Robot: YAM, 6 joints.
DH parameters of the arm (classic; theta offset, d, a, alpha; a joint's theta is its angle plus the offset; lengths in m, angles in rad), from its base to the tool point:
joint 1: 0 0.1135 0.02 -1.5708
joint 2: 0 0 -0.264 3.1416
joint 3: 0.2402 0 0.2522 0
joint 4: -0.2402 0 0.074 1.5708
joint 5: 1.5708 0 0 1.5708
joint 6: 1.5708 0.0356 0 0
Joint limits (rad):
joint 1: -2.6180..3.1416
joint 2: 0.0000..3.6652
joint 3: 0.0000..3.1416
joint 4: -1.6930..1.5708
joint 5: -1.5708..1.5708
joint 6: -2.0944..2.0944
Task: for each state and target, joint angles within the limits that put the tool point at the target. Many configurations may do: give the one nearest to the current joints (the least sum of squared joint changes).
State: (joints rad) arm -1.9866 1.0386 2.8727 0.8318 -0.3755 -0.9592
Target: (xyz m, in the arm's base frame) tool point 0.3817 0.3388 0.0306
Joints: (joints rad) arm -2.3883 0.1608 3.1416 1.5605 -0.4033 -0.9592
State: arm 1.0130 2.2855 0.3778 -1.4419 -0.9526 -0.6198
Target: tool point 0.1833 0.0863 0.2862
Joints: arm 0.2935 1.4043 1.1715 -1.6412 -0.9807 -0.6198
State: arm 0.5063 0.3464 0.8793 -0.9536 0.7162 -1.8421
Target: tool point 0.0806 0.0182 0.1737
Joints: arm 0.4970 0.4745 0.3582 -1.0058 0.6817 -1.8421
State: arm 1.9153 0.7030 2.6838 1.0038 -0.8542 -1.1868
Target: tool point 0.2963 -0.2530 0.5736
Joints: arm 2.4820 0.8143 2.7447 0.6005 -0.5412 -1.1868
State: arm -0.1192 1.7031 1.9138 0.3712 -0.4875 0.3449
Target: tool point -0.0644 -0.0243 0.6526
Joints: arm 0.4762 0.8115 1.8314 0.4009 -0.2244 0.3449
